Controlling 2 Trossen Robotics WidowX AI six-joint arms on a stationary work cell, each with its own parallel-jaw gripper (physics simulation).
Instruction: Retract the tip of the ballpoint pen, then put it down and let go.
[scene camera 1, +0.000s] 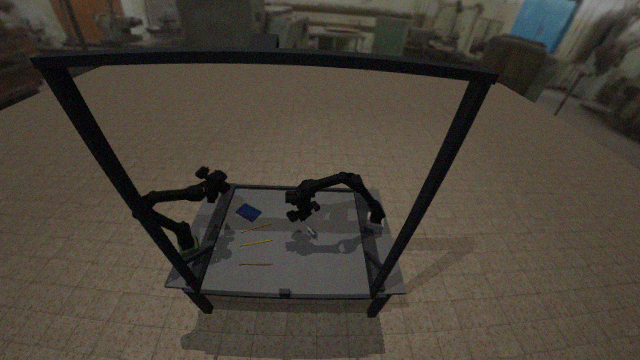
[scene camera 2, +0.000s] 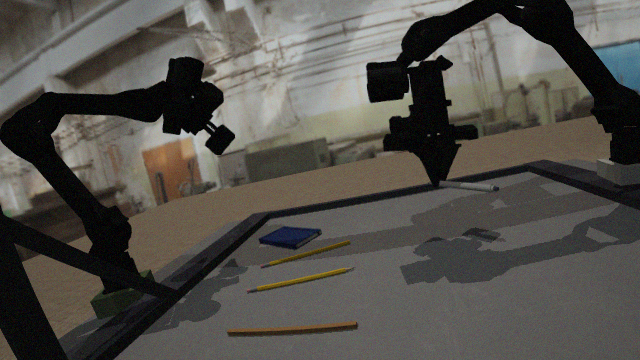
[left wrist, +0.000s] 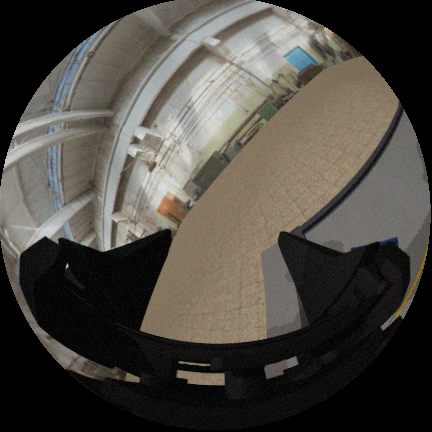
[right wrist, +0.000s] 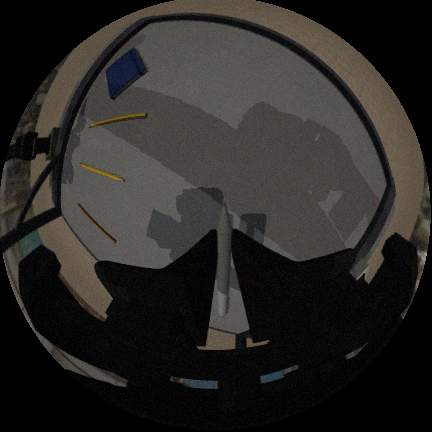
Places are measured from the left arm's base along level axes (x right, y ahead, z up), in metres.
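Pixels of known places: left gripper, fingertip midpoint: (scene camera 2: 208, 125) (left wrist: 226, 236); right gripper, fingertip midpoint: (scene camera 1: 302, 221) (scene camera 2: 438, 186) (right wrist: 223, 234); left arm's base, link origin: (scene camera 1: 187, 244) (right wrist: 48, 144); right arm's base, link origin: (scene camera 1: 375, 219) (scene camera 2: 631, 160).
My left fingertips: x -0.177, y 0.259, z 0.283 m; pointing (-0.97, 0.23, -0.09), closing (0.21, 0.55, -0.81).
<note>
For each thing: its top centre in the pictures, then the offset to it from my left fingertips. Level surfaces: height alone.
- slim white-grey ballpoint pen, top centre: (right wrist: 223, 288) (scene camera 2: 458, 180) (scene camera 1: 307, 225) dx +0.416, dy +0.359, dz -0.211 m
- grey table, surface height: dz -0.323 m
- blue notebook, top centre: (scene camera 2: 288, 234) (right wrist: 121, 68) (scene camera 1: 248, 211) dx +0.081, dy +0.121, dz -0.311 m
- orange-brown stick, top centre: (scene camera 2: 287, 328) (right wrist: 92, 221) dx +0.439, dy +0.036, dz -0.316 m
A slim white-grey ballpoint pen (scene camera 1: 311, 231) (scene camera 2: 470, 186) (right wrist: 224, 270) is pinched in my right gripper (scene camera 1: 303, 219) (scene camera 2: 438, 184) (right wrist: 223, 234). The right gripper is shut on it and points down, holding it above the grey table (scene camera 1: 325, 272) (scene camera 2: 450, 325). In scene camera 2 the pen sticks out to the right of the fingertips, nearly level, with a dark far end. In the right wrist view its tapered end reaches past the fingertips. Whether the writing tip is out is too small to tell. My left gripper (left wrist: 226, 236) is open and empty, raised near the table's far left corner.
A blue notebook (scene camera 1: 248, 212) (scene camera 2: 290, 237) (right wrist: 126, 73) lies at the back left of the table. Two yellow pencils (scene camera 2: 306, 254) (scene camera 2: 301, 280) and an orange-brown stick (scene camera 2: 292, 329) (right wrist: 97, 223) lie in front of it. Dark frame posts (scene camera 1: 95, 135) (scene camera 1: 440, 170) stand at the table's sides.
</note>
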